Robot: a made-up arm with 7 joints. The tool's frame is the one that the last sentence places. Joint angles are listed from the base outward.
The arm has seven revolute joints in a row. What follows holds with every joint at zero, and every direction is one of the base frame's.
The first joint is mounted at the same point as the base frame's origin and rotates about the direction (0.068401, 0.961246, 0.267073).
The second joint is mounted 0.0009 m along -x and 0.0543 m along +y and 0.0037 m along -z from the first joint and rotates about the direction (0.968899, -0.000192, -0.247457).
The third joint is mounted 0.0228 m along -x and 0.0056 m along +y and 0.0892 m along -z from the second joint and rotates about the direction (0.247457, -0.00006, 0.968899).
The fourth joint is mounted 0.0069 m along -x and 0.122 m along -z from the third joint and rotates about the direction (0.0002, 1, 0.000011).
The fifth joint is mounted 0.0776 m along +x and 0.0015 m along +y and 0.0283 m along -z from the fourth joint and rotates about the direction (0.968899, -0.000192, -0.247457).
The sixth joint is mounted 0.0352 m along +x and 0.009 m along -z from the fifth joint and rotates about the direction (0.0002, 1, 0.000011).
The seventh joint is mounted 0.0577 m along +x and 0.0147 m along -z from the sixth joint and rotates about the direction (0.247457, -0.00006, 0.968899).
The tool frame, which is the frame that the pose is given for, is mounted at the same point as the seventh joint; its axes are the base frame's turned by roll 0, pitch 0.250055 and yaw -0.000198 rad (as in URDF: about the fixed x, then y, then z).
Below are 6 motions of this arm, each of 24 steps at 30 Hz.
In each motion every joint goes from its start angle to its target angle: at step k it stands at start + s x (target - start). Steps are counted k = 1, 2, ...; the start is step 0. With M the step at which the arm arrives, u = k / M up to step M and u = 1 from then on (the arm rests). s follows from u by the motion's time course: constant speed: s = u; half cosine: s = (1 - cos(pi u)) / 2; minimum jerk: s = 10 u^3 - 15 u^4 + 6 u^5.
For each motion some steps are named. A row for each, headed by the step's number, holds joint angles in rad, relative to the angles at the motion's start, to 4 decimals.
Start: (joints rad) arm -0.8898 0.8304 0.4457 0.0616 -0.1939 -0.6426 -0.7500
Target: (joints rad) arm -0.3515 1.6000 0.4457 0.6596 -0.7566 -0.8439 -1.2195
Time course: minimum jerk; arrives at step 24
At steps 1, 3, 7, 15, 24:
1: 0.0004 0.0005 0.0000 0.0004 -0.0004 -0.0001 -0.0003
3: 0.0086 0.0124 0.0000 0.0096 -0.0090 -0.0032 -0.0075
7: 0.0819 0.1172 0.0000 0.0910 -0.0857 -0.0306 -0.0715
15: 0.3902 0.5578 0.0000 0.4334 -0.4078 -0.1459 -0.3403
24: 0.5383 0.7696 0.0000 0.5980 -0.5627 -0.2013 -0.4695

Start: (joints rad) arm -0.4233 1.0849 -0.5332 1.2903 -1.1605 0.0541 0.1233
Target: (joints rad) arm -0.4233 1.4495 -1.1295 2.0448 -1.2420 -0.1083 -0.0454
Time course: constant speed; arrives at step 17
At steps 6, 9, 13, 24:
6: 0.0000 0.1287 -0.2105 0.2663 -0.0288 -0.0573 -0.0595
9: 0.0000 0.1930 -0.3157 0.3994 -0.0431 -0.0860 -0.0893
13: 0.0000 0.2788 -0.4560 0.5770 -0.0623 -0.1242 -0.1290
24: 0.0000 0.3646 -0.5963 0.7545 -0.0815 -0.1624 -0.1687

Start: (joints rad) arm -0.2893 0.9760 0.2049 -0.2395 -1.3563 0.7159 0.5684
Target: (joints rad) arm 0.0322 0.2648 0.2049 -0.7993 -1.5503 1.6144 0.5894
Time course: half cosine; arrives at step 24
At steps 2, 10, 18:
2: 0.0055 -0.0121 0.0000 -0.0095 -0.0033 0.0153 0.0004
10: 0.1191 -0.2636 0.0000 -0.2075 -0.0719 0.3330 0.0078
18: 0.2744 -0.6070 0.0000 -0.4778 -0.1656 0.7669 0.0179

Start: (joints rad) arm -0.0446 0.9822 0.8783 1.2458 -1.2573 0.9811 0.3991
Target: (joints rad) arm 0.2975 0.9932 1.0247 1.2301 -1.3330 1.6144 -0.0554
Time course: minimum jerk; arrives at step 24
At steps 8, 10, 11, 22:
8: 0.0718 0.0023 0.0307 -0.0033 -0.0159 0.1329 -0.0954
10: 0.1186 0.0038 0.0507 -0.0054 -0.0262 0.2195 -0.1575
11: 0.1444 0.0046 0.0618 -0.0066 -0.0320 0.2674 -0.1919
22: 0.3404 0.0109 0.1457 -0.0156 -0.0753 0.6301 -0.4522

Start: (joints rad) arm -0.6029 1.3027 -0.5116 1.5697 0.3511 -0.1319 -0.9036
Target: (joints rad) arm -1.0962 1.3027 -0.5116 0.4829 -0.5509 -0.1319 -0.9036
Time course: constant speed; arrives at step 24
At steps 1, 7, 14, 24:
1: -0.0206 0.0000 0.0000 -0.0453 -0.0376 0.0000 0.0000
7: -0.1439 0.0000 0.0000 -0.3170 -0.2631 0.0000 0.0000
14: -0.2878 0.0000 0.0000 -0.6340 -0.5262 0.0000 0.0000
24: -0.4933 0.0000 0.0000 -1.0868 -0.9020 0.0000 0.0000

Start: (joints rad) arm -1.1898 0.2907 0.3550 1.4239 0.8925 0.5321 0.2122
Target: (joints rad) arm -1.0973 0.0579 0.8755 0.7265 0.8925 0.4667 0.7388
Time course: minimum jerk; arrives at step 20
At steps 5, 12, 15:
5: 0.0096 -0.0241 0.0539 -0.0722 0.0000 -0.0068 0.0545
12: 0.0631 -0.1589 0.3553 -0.4760 0.0000 -0.0446 0.3594
15: 0.0829 -0.2087 0.4666 -0.6252 0.0000 -0.0586 0.4721

